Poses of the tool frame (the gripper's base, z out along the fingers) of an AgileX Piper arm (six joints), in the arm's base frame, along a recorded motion.
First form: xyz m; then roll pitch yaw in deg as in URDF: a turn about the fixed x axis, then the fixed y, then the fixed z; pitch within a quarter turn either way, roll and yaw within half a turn.
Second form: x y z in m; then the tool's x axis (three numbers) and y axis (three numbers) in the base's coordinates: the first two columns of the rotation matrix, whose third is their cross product. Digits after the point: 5 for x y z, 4 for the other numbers.
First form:
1: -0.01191 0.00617 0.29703 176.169 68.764 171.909
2: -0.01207 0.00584 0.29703 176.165 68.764 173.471
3: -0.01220 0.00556 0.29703 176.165 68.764 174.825
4: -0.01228 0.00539 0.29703 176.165 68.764 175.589
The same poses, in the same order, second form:
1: -0.01191 0.00617 0.29703 -0.3586 0.0510 -0.9321 0.0788 0.9966 0.0242
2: -0.01207 0.00584 0.29703 -0.3599 0.0412 -0.9321 0.0515 0.9984 0.0242
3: -0.01220 0.00556 0.29703 -0.3607 0.0327 -0.9321 0.0279 0.9993 0.0242
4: -0.01228 0.00539 0.29703 -0.3611 0.0279 -0.9321 0.0146 0.9996 0.0242
